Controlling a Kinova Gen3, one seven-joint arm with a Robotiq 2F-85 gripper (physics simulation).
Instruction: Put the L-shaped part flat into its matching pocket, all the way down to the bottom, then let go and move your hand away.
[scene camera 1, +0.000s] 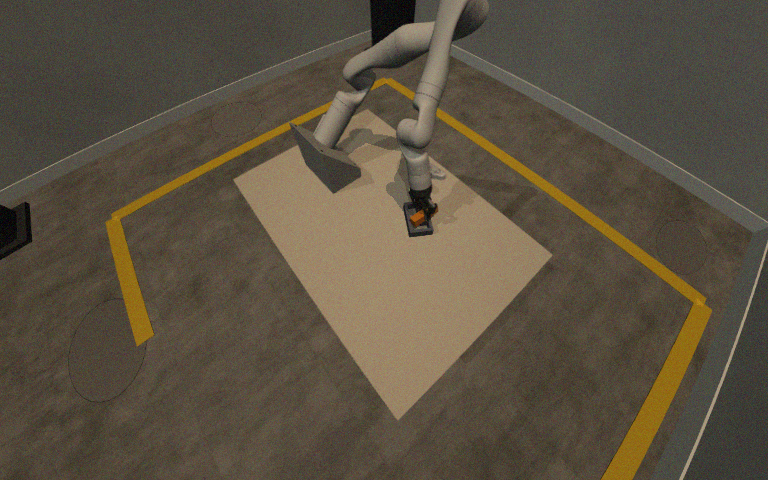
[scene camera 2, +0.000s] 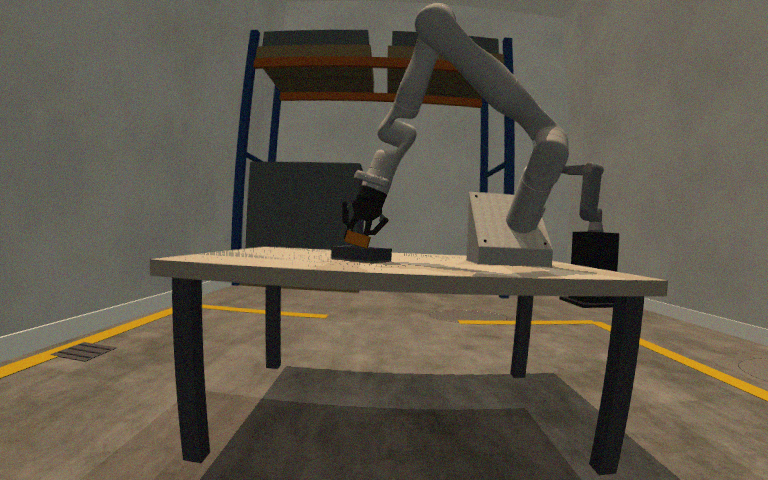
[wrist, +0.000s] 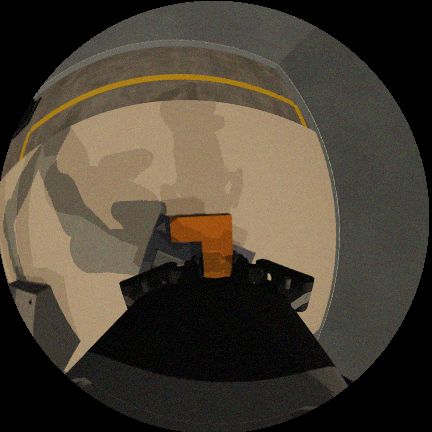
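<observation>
My gripper is shut on the orange L-shaped part, holding one arm of the L between its fingertips. The part is tilted, its lower edge sloping down to the right in the second scene view. It is over the dark tray with the pocket, at or just above the rim; whether they touch I cannot tell. In the wrist view the part is turned relative to the tray's walls. The part and fingers hide much of the pocket.
The tray stands on the light table top. The arm's grey slanted base block stands on the same table. A blue and orange rack stands behind the table.
</observation>
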